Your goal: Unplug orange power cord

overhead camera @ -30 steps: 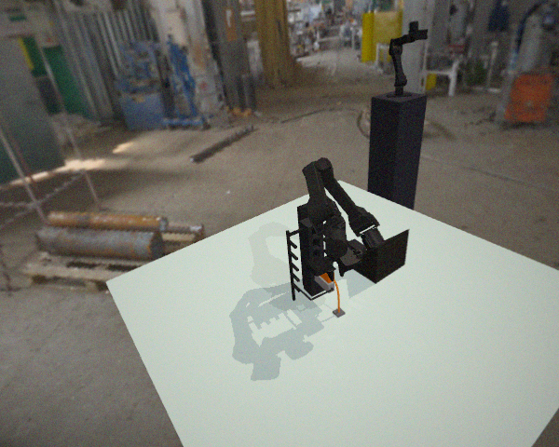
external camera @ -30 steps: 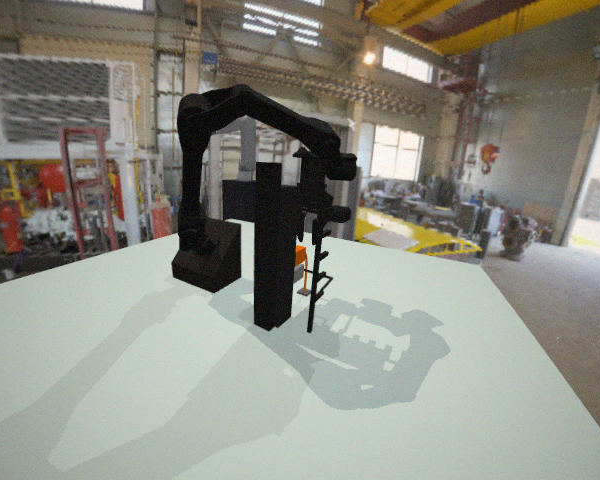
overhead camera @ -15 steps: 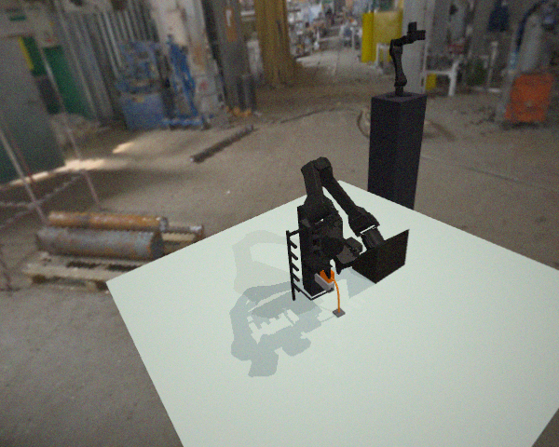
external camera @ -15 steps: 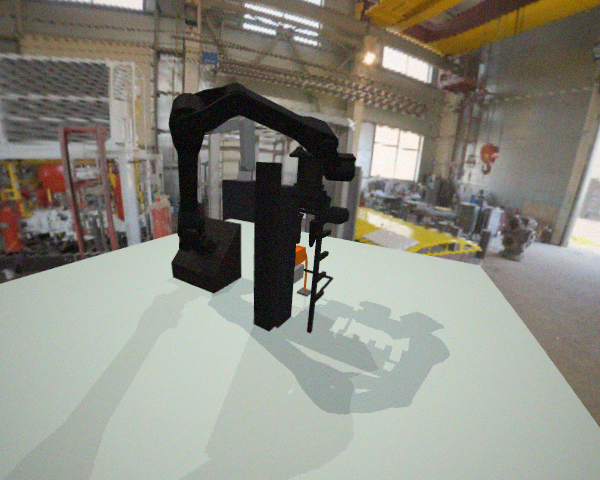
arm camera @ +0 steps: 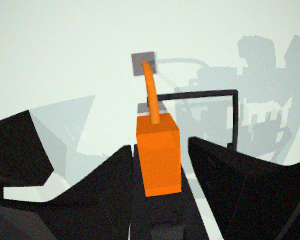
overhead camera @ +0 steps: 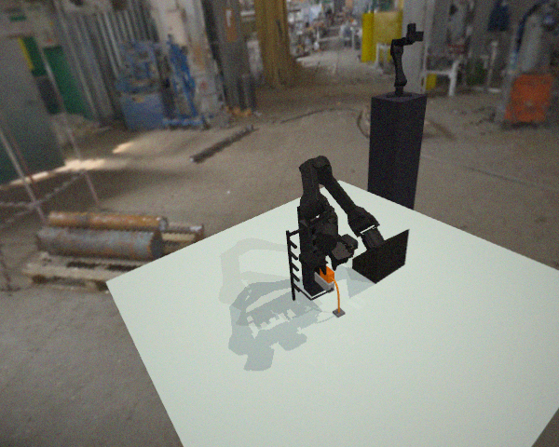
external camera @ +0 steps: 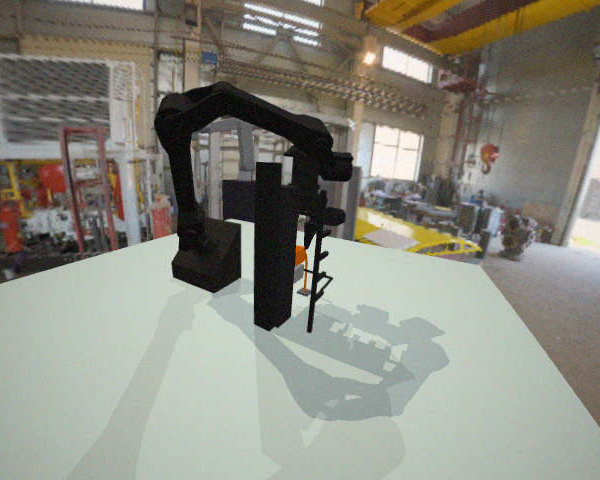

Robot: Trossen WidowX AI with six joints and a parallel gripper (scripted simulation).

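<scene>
Now: gripper tip 30 mm to the left of the orange plug and 10 mm above it. The rest, counted from my gripper tip: dark post 130 mm to the right, 20 mm above.
</scene>
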